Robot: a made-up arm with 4 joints.
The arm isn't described. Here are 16 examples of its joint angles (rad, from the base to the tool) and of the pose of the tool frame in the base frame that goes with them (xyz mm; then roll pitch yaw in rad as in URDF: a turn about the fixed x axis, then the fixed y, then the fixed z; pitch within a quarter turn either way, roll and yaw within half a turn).
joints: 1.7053 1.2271 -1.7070 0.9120
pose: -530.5 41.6 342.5 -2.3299 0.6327 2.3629
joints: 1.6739 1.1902 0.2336 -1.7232
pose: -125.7 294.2 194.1 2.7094 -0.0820 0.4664
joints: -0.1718 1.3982 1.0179 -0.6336
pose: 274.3 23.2 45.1 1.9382 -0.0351 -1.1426
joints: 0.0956 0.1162 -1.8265 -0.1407
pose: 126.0 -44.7 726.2 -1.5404 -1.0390 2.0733
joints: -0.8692 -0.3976 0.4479 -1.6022
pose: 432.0 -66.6 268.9 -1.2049 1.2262 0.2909
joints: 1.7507 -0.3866 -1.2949 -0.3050
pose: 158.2 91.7 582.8 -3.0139 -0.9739 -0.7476
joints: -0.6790 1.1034 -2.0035 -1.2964
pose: 400.1 50.8 582.5 -0.6596 -0.9119 1.3359
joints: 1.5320 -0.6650 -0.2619 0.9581
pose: 157.1 190.6 507.7 2.4391 -1.2008 0.0249
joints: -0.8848 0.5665 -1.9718 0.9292
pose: 470.5 44.1 531.7 -1.5244 0.4282 0.2297
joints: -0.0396 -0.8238 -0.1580 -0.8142
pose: 341.4 14.3 201.2 3.0263 0.9591 -1.0321
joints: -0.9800 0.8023 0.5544 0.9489
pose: 336.5 -274.4 297.3 0.6388 -0.6929 -0.5315
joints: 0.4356 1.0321 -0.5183 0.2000
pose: 181.7 173.6 595.9 -0.7241 -1.0325 1.8638
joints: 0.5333 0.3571 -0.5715 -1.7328
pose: 285.2 169.1 340.5 3.0245 0.2334 -0.6756
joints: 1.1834 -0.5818 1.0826 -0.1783
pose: -135.4 299.2 403.2 -2.8275 0.4849 0.9851
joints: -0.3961 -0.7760 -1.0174 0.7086
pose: 142.7 -375.2 409.5 1.3665 -1.0783 -1.2501
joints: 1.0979 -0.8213 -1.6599 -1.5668
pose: 330.5 67.2 357.5 -3.0836 0.2642 -0.5942
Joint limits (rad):
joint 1: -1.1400..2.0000
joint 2: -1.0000..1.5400
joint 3: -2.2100..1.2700
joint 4: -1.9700..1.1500
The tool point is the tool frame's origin. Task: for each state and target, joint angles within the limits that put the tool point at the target. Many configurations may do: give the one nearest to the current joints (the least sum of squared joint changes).
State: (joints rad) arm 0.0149 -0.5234 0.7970 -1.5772
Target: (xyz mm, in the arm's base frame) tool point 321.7 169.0 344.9
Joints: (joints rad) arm -0.0069 -0.8620 0.2918 -1.2161
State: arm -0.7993 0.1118 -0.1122 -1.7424
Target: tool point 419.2 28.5 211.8
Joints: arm -0.5816 0.1042 0.1914 -1.9176
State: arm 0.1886 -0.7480 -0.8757 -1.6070
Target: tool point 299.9 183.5 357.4
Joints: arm 0.3254 -0.9943 -0.3813 -1.9700
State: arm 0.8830 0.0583 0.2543 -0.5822
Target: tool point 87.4 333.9 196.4
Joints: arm 0.6585 0.5322 0.8079 -0.9042
